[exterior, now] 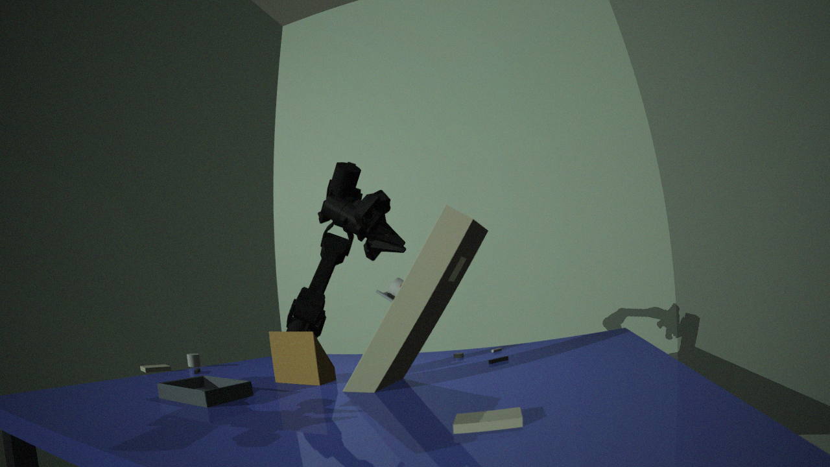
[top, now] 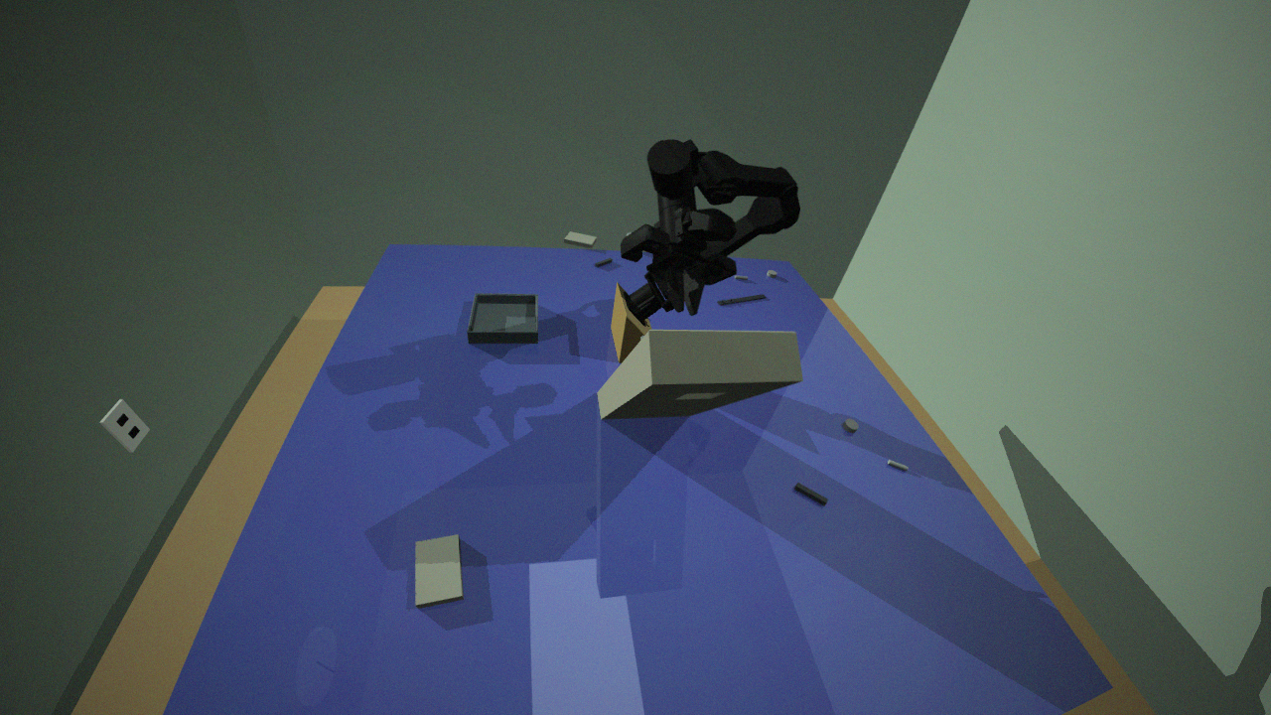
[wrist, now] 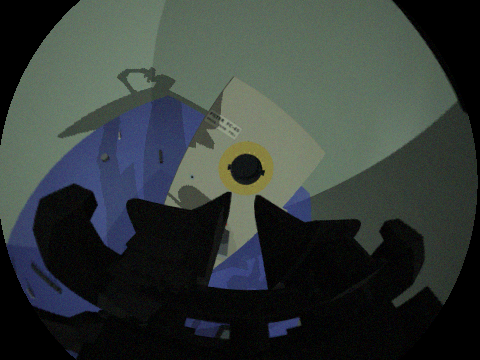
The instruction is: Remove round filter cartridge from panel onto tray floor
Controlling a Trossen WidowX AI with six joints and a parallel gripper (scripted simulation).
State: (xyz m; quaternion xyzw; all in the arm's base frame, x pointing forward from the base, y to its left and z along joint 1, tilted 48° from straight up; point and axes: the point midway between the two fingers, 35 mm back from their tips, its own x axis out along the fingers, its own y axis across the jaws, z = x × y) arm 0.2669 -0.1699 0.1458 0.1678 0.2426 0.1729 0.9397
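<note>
My gripper tip is 9 cm above the round filter cartridge and 2 cm past it. Round my gripper tip: dark tray (37 cm behind, 29 cm below, 27 cm to the right).
</note>
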